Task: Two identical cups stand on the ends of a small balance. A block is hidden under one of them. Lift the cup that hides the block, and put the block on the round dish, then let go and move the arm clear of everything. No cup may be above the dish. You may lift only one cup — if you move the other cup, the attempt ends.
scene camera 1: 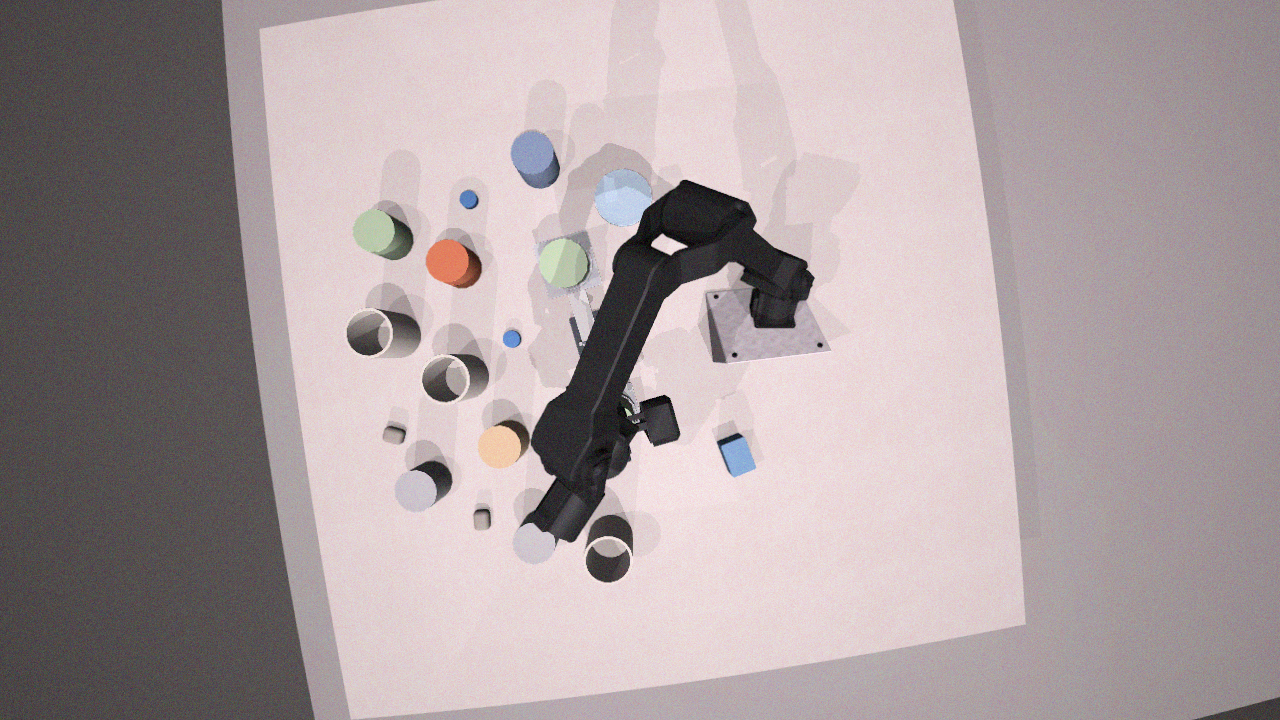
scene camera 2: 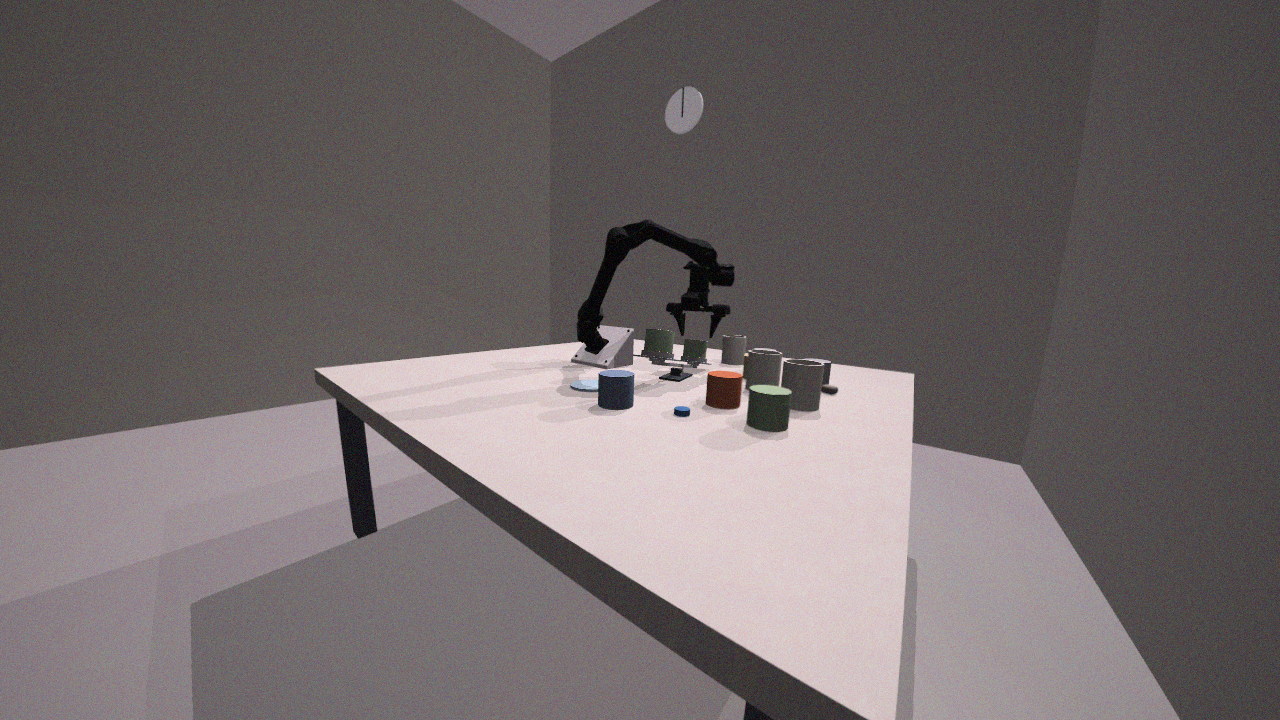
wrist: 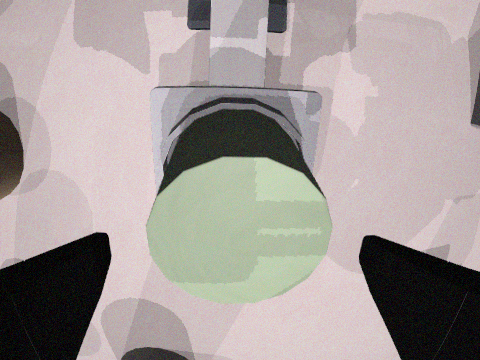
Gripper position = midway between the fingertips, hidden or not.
Note:
My gripper (scene camera 1: 611,425) is open, holding nothing. Also in view: a blue block (scene camera 1: 735,452), a tan cup (scene camera 1: 500,446), an orange cup (scene camera 1: 448,261) and a small balance (scene camera 1: 578,298).
The orange cup is seen too in scene camera 2 (scene camera 2: 724,388). The small balance also shows in the wrist view (wrist: 237,43). My gripper is seen too in scene camera 2 (scene camera 2: 696,336) and in the wrist view (wrist: 238,250). Scene camera 2 does not show the blue block, which is hidden by the small balance. The wrist view does not show the blue block, which is hidden by my gripper.

